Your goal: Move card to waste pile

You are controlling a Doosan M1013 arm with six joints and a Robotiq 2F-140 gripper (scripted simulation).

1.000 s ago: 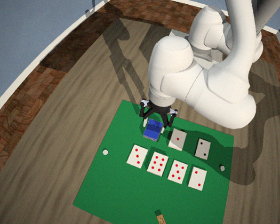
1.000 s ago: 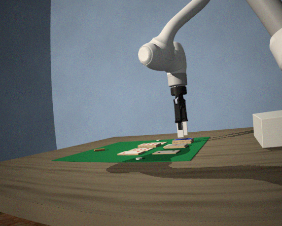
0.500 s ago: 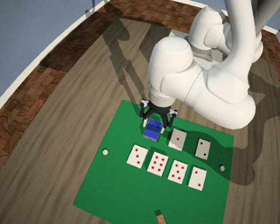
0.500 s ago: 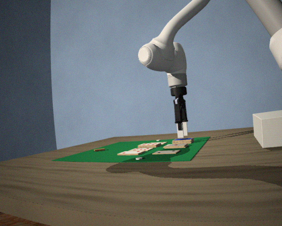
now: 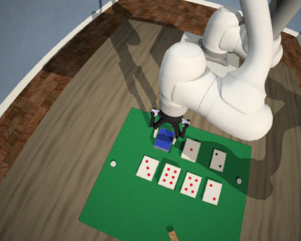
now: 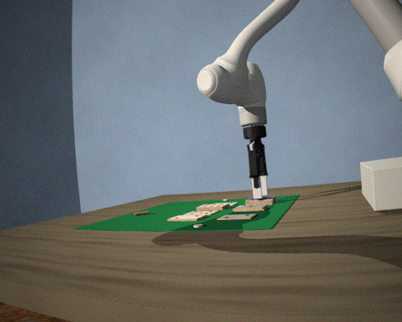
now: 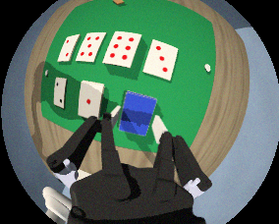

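The card is 40 mm below my hand. Also, from my hand: green mat 170 mm ahead, 90 mm to the left, 60 mm below.
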